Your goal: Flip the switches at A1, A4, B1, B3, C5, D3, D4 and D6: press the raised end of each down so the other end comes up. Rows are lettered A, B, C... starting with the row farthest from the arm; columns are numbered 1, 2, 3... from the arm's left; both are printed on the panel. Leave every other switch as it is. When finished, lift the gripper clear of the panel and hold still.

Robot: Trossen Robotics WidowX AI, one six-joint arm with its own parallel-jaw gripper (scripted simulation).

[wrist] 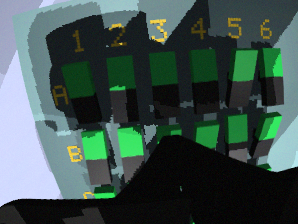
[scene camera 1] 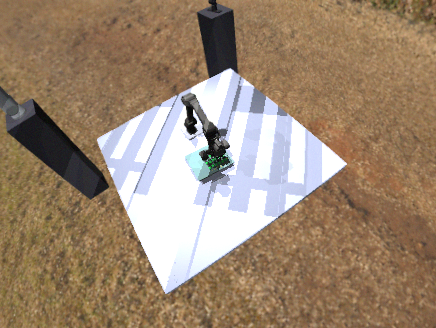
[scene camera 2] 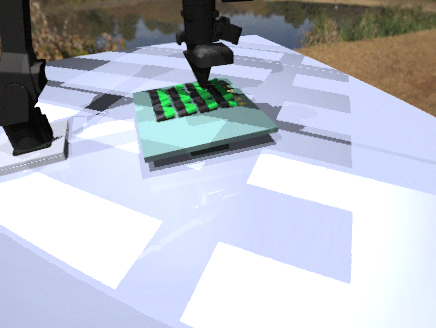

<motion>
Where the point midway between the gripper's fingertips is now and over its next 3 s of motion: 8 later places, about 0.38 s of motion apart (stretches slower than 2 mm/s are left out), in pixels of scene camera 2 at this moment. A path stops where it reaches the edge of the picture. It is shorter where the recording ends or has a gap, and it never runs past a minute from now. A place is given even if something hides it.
My gripper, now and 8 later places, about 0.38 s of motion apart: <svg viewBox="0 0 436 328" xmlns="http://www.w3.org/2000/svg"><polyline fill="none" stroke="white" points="203,87 202,89 202,89 202,90 203,90 202,91 202,64 186,69 178,85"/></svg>
</motion>
